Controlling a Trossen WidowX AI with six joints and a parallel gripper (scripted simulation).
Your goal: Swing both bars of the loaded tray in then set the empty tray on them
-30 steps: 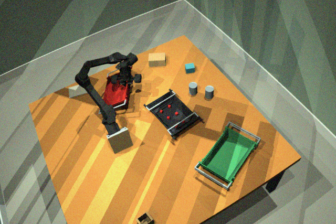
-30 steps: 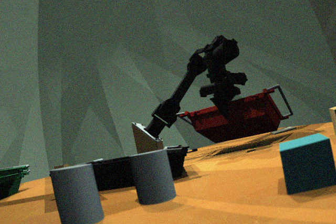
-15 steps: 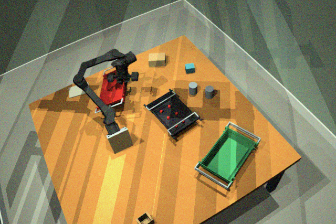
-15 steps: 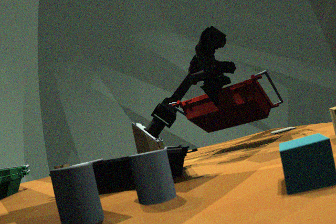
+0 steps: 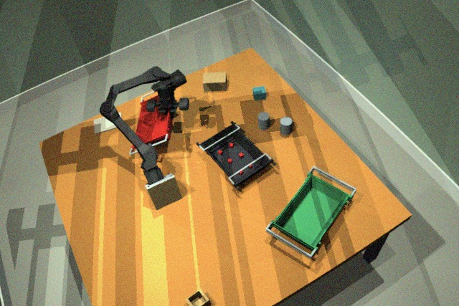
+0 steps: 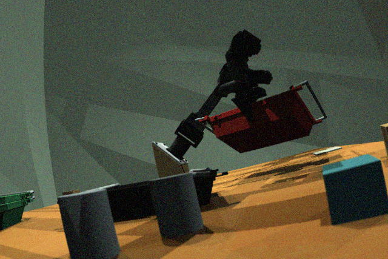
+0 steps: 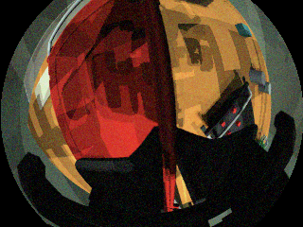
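The red tray lies 70 mm behind my gripper tip, 40 mm to the left of it and 10 mm below it. Round my gripper tip: white sheet: 300 mm to the left, 260 mm behind, 150 mm below; then small crate: 760 mm to the right, 280 mm behind, 140 mm below; then teal cube: 480 mm ahead, 130 mm below, 10 mm to the left.
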